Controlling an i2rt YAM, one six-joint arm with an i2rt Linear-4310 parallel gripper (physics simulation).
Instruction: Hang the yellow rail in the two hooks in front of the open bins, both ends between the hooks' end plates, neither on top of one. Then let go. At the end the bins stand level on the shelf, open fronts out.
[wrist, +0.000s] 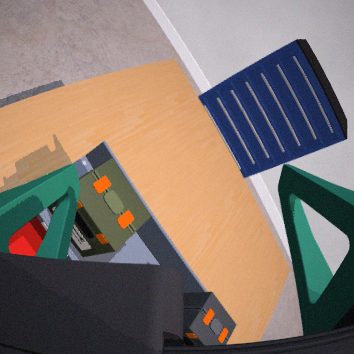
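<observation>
My gripper is open and empty, its two green fingers wide apart on the left and right of the wrist view. The table's wood shows between the fingertips. The yellow rail and its two hooks do not show in this view. Part of a red thing shows through and beside the left finger; I cannot tell whether it is a bin. A grey-blue shelf shows at the lower left, partly hidden behind the left finger and the dark gripper body.
An olive case with orange latches stands on the shelf beside the left finger. A dark grey case with orange latches is at the bottom. The wooden table spans the middle. A blue slatted panel is beyond its edge.
</observation>
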